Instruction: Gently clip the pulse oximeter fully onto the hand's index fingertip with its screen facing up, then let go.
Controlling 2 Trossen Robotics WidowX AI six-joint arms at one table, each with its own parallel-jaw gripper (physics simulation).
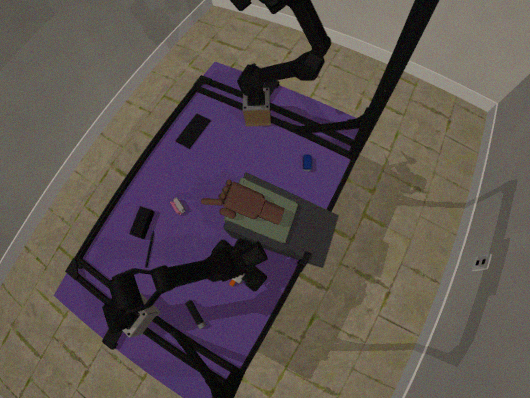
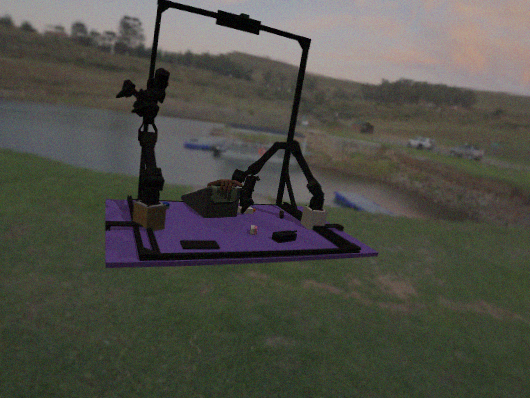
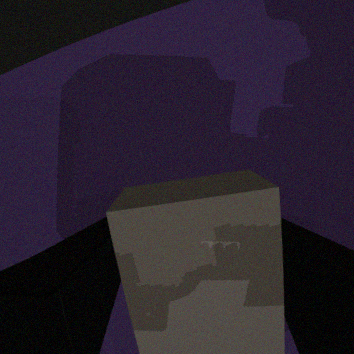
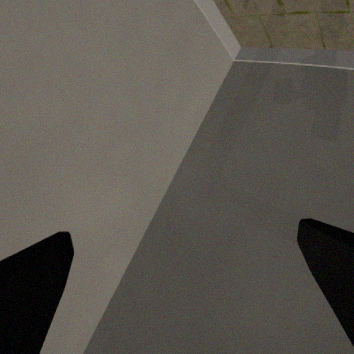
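Seen in the pictures: left gripper, between the fingertips: (image 2: 241, 212) (image 3: 194, 223); right gripper, between the fingertips: (image 2: 123, 104) (image 4: 186, 236); left arm's base, origin of its link: (image 2: 315, 208); right arm's base, origin of its link: (image 1: 256, 98) (image 2: 150, 202).
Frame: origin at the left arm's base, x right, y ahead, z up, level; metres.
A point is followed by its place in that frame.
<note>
A brown model hand (image 1: 245, 202) {x 0.105, y 0.505, z 0.083 m} (image 2: 225, 184) {x 0.023, y 0.508, z 0.082 m} lies on a green pad (image 1: 263, 231) {x 0.187, y 0.475, z 0.021 m} atop a grey block (image 1: 315, 233) {x 0.318, y 0.580, z -0.056 m}. Its index finger (image 1: 209, 201) points left over the purple mat (image 1: 236, 150) {x -0.107, y 0.686, z -0.105 m}. The pulse oximeter (image 1: 236, 280) {x 0.197, y 0.304, z -0.077 m} (image 3: 168, 228) {x 0.173, y 0.371, z -0.077 m} is a pale grey box with an orange end, low over the mat in front of the block. My left gripper (image 1: 243, 277) (image 2: 248, 197) (image 3: 194, 223) {x 0.182, y 0.361, z -0.104 m} is shut on it, with a black finger against each side. My right gripper (image 2: 127, 90) (image 4: 186, 236) {x -0.197, y 0.997, z 0.409 m} is open and empty, raised high above its base.
A small pink and white block (image 1: 177, 205) {x -0.135, y 0.381, z -0.074 m} lies left of the fingertip. A blue block (image 1: 307, 162) {x 0.151, y 0.785, z -0.072 m} lies at the back right. Two flat black slabs (image 1: 192, 130) {x -0.313, y 0.654, z -0.097 m} (image 1: 142, 222) {x -0.202, y 0.253, z -0.072 m}, a thin black pen (image 1: 149, 249) {x -0.125, y 0.192, z -0.097 m} and a black cylinder (image 1: 196, 313) {x 0.157, y 0.134, z -0.082 m} lie on the mat. A black gantry post (image 1: 394, 75) {x 0.278, y 0.908, z 0.363 m} rises at the right.
</note>
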